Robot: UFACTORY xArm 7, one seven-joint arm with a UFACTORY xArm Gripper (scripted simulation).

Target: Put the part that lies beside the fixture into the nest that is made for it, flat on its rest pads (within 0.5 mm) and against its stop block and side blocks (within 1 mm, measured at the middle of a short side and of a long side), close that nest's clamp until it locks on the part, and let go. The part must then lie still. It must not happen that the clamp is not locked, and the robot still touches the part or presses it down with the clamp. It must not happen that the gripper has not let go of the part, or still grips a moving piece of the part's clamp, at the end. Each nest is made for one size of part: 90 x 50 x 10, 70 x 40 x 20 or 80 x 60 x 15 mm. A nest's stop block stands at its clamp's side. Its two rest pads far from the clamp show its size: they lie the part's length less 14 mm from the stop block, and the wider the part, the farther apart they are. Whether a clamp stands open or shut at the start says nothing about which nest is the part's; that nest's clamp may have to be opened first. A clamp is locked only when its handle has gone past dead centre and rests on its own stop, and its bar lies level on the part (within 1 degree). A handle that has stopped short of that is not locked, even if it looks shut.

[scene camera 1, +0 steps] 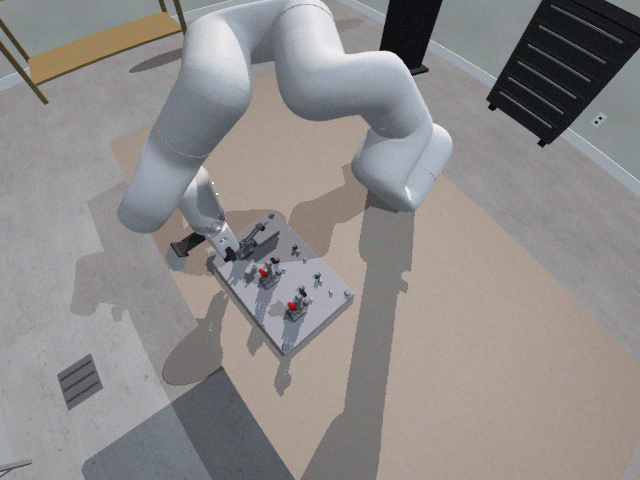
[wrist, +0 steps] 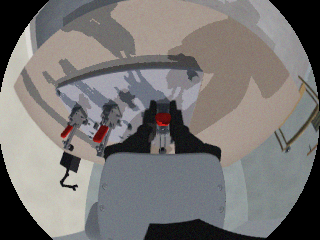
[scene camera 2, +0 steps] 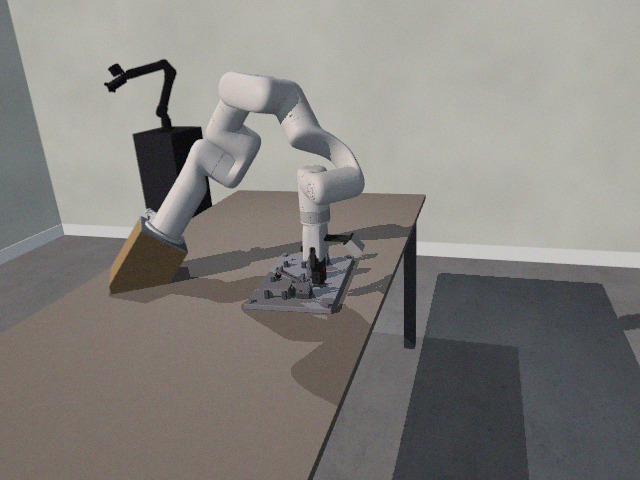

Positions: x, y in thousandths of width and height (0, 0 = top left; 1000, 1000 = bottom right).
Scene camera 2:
gripper: 499, 586
grey fixture plate: 527, 564
